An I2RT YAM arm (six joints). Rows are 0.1 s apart.
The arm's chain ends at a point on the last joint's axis. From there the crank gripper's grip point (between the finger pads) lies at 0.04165 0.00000 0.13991 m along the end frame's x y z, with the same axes.
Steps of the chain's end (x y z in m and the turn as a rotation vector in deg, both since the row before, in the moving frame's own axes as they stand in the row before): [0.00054 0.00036 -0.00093 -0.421 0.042 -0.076]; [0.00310 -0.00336 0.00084 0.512 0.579 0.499]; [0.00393 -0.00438 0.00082 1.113 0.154 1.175]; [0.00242 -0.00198 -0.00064 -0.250 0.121 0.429]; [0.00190 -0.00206 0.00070 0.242 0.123 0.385]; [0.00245 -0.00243 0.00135 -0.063 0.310 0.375]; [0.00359 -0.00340 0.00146 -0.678 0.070 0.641]
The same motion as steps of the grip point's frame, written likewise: [0.00064 0.00133 -0.00096 -0.421 0.042 -0.076]; [0.00452 -0.00424 0.00041 0.512 0.579 0.499]; [0.00432 -0.00624 0.00069 1.113 0.154 1.175]; [0.00271 -0.00106 -0.00073 -0.250 0.121 0.429]; [0.00220 -0.00237 0.00061 0.242 0.123 0.385]; [0.00320 -0.00200 0.00112 -0.063 0.310 0.375]; [0.00375 -0.00128 0.00140 -0.678 0.070 0.641]
